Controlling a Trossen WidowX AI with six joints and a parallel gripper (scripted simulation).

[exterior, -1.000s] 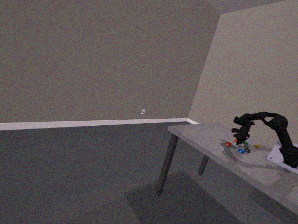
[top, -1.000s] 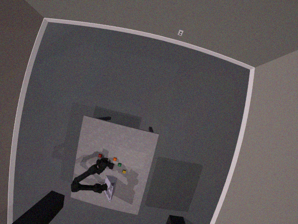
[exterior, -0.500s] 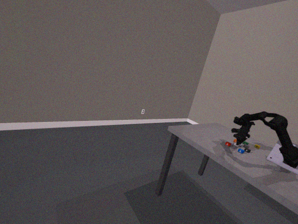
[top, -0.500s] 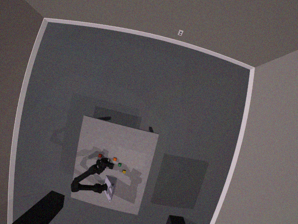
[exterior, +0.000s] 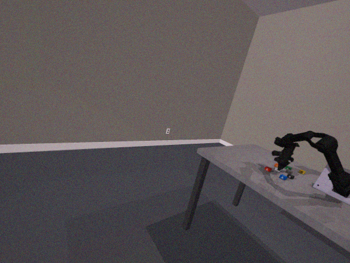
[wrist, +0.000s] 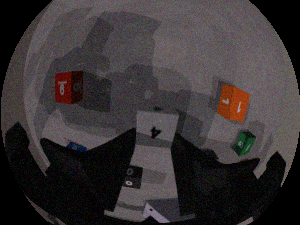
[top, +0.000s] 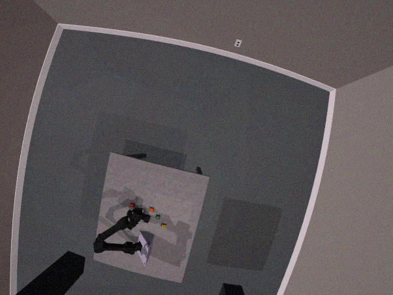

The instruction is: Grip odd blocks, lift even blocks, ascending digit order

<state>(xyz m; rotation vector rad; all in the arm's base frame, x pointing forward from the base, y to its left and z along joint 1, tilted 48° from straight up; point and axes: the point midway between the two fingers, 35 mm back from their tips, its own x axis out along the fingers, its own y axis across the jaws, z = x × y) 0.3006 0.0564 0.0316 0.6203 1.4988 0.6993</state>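
Now: the blue block 10 cm to the left of my gripper tip and 7 cm behind it. Also, from my gripper tip: dark block: 8 cm behind, 2 cm to the left; then orange block: 8 cm to the right, 5 cm ahead; then red block: 10 cm to the left, 4 cm ahead.
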